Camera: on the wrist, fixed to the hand. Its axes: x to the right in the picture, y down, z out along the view.
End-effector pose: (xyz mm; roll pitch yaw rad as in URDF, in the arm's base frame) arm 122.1 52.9 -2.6 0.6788 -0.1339 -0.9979
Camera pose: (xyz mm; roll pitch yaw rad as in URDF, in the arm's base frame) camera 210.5 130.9 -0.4 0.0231 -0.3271 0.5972
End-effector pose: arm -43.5 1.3 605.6 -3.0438 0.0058 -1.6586
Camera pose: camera -141.6 26.9 665.9 -2.9951 -0.2535 3.0760
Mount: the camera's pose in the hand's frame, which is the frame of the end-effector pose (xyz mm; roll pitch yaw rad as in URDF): -17.2 93.6 -69.7 0.1503 0.3514 1.5494
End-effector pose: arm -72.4 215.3 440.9 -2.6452 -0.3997 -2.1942
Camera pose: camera -153.1 300.9 449.6 -2.5780 0.1255 2.5935
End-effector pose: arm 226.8 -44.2 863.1 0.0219 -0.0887 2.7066
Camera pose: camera 196.8 -135.1 794.2 0.0572 0.3263 -2.0572
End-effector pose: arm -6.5 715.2 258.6 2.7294 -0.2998 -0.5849
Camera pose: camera -77.1 692.6 350.4 -2.5960 -0.7295 -2.4065
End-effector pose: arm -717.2 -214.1 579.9 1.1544 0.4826 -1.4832
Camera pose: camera -615.0 -216.6 638.7 0.8169 -0.6787 -0.3811
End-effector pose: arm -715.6 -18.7 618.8 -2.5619 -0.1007 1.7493
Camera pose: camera -597.8 -15.6 624.1 -2.8760 0.2249 0.2223
